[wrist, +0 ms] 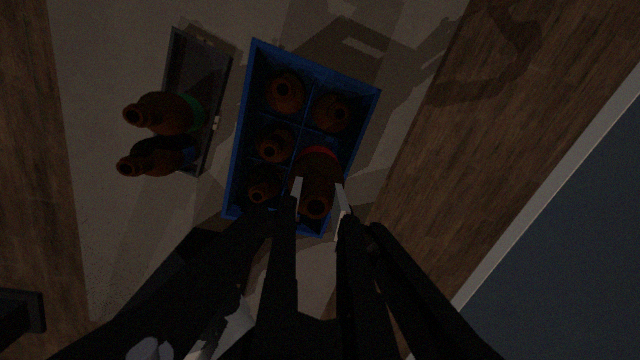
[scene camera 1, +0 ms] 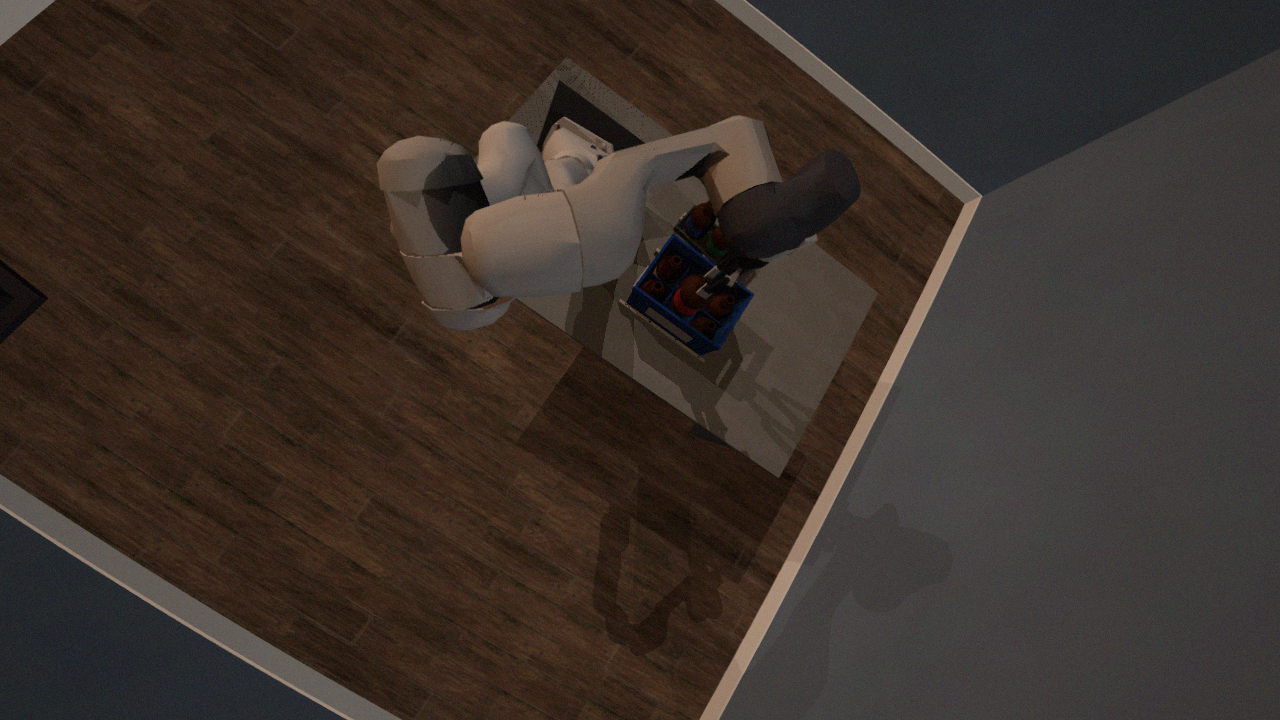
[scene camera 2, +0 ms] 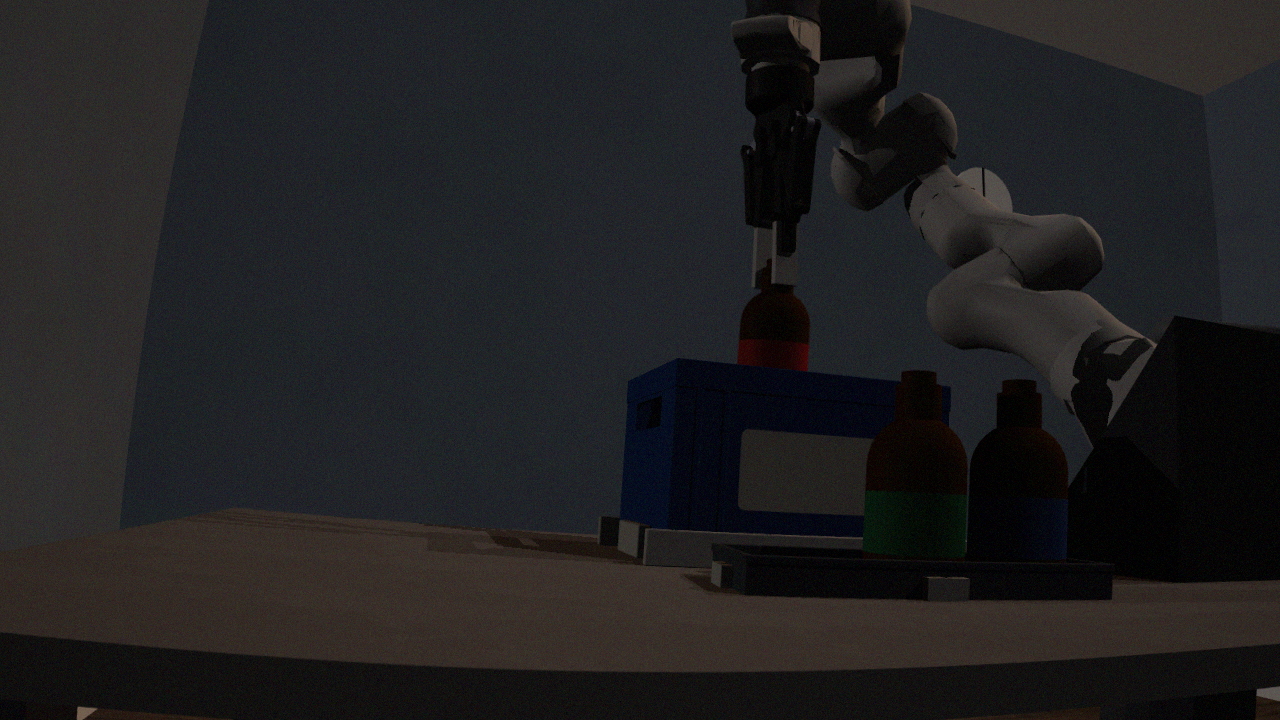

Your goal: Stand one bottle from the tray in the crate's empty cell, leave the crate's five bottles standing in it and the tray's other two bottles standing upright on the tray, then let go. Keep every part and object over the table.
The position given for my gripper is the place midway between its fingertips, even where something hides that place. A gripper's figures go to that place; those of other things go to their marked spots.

Scene:
My gripper (wrist: 316, 191) is 21 cm from the lens. A red-labelled bottle (wrist: 317, 164): 21 cm from the lens. A green-labelled bottle (wrist: 167, 113): 41 cm from the lens. The marked spots on the red-labelled bottle and the green-labelled bottle are 28 cm apart.

